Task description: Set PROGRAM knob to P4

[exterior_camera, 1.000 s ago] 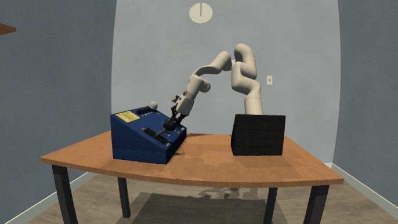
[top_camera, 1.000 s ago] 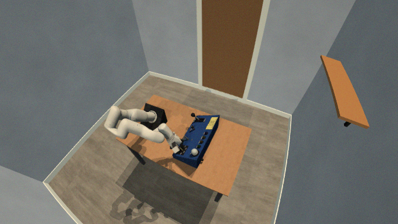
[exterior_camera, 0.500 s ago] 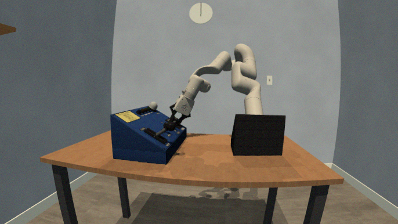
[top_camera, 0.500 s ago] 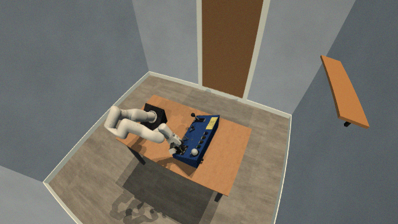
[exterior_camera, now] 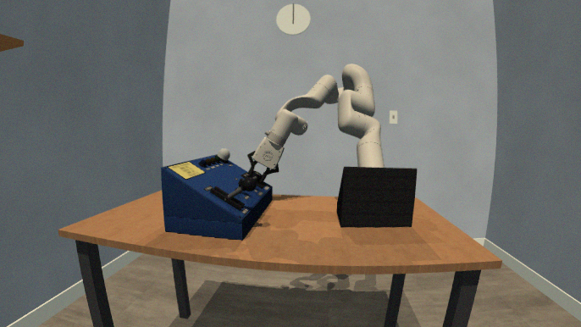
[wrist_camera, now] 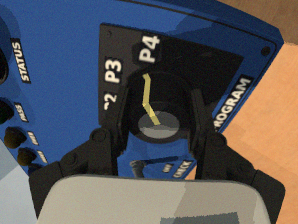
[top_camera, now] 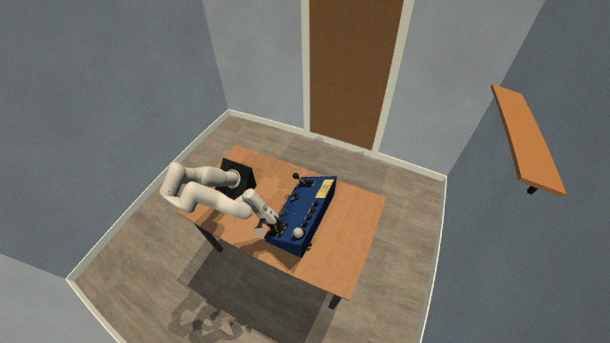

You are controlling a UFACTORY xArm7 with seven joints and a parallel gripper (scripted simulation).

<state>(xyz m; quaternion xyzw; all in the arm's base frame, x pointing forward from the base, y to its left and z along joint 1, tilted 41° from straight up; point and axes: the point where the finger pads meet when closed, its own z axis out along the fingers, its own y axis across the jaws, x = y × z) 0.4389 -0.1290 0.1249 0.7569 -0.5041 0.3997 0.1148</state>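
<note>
My hand is 12 cm to the right of the check toggle and 1 cm above it. Also, from my hand: mode knob: 24 cm to the left; black lever: 2 cm behind, 36 cm to the left; blue console: 4 cm ahead, 17 cm to the left, 3 cm below.
</note>
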